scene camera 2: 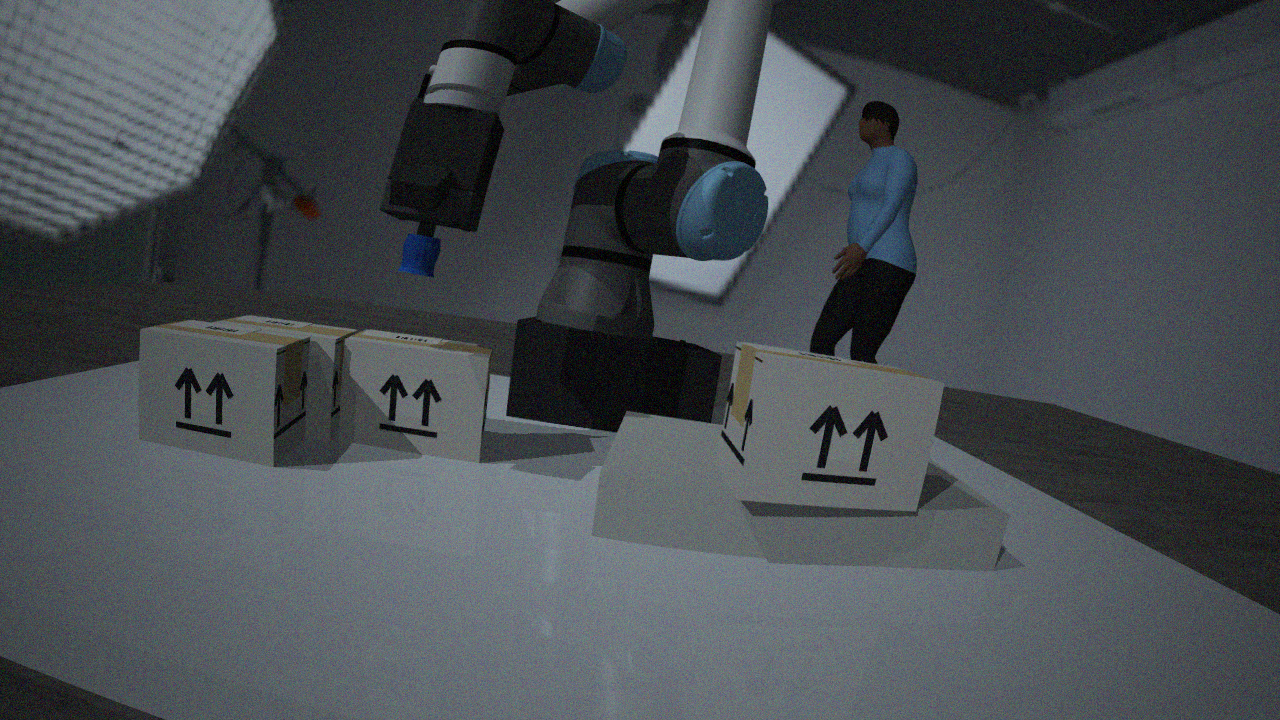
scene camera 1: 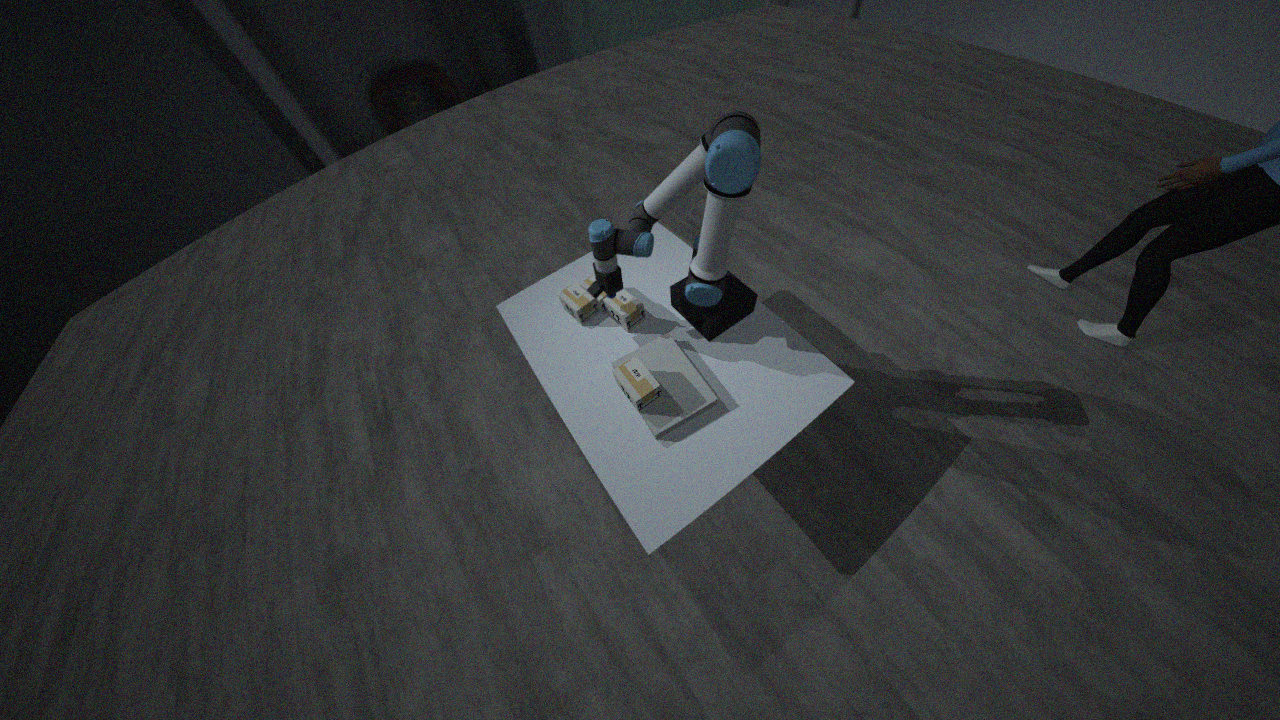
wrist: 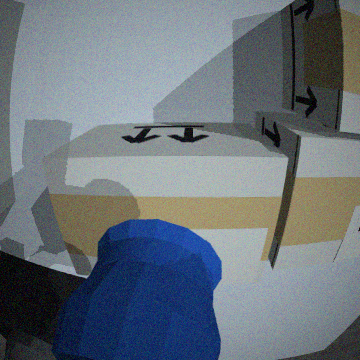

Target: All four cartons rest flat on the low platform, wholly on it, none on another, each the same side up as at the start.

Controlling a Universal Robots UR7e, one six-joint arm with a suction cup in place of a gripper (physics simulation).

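Pixels of known places: hand, tool point: (scene camera 2: 415, 273) (wrist: 156, 270); arm's base, link origin: (scene camera 2: 593, 329) (wrist: 52, 355).
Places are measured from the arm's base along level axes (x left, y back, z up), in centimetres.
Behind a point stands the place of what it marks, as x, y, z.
Note:
One carton (scene camera 1: 635, 382) @(22.2, -43.7, 3.6) (scene camera 2: 832, 429) @(19.8, -47.7, -0.5) sits upright on the low platform (scene camera 1: 682, 360) @(19.2, -23.9, -5.8) (scene camera 2: 662, 483) @(9.5, -45.7, -6.0), close to its edge. Three cartons stand upright, close together, on the white table: a front left one (scene camera 1: 579, 302) @(-23.9, -43.7, -1.3) (scene camera 2: 210, 394) @(-26.4, -47.9, -5.7) (wrist: 322, 45) @(-21.2, -42.4, -3.5), a right one (scene camera 1: 624, 308) @(-10.2, -30.5, -1.2) (scene camera 2: 416, 394) @(-12.1, -33.9, -5.3) (wrist: 175, 175) @(-13.9, -33.1, -1.3) and a back one (scene camera 2: 295, 324) @(-27.3, -32.0, -1.2) (wrist: 320, 200) @(-22.7, -33.3, -1.2), partly hidden behind the front left one in scene camera 2. My gripper (scene camera 1: 606, 288) @(-13.8, -33.0, 5.1) (scene camera 2: 418, 268) (wrist: 160, 240), a blue suction cup, is open and carries nothing. It hangs above the group, apart from the carton tops.
The black robot base (scene camera 1: 713, 304) (scene camera 2: 617, 376) @(4.3, -10.2, -4.2) stands on the white table (scene camera 1: 644, 501) @(52.0, -60.0, -10.7) (scene camera 2: 447, 617) @(-0.7, -61.6, -10.7) behind the right carton and the platform. A person (scene camera 1: 1154, 241) (scene camera 2: 881, 205) stands beyond the table.

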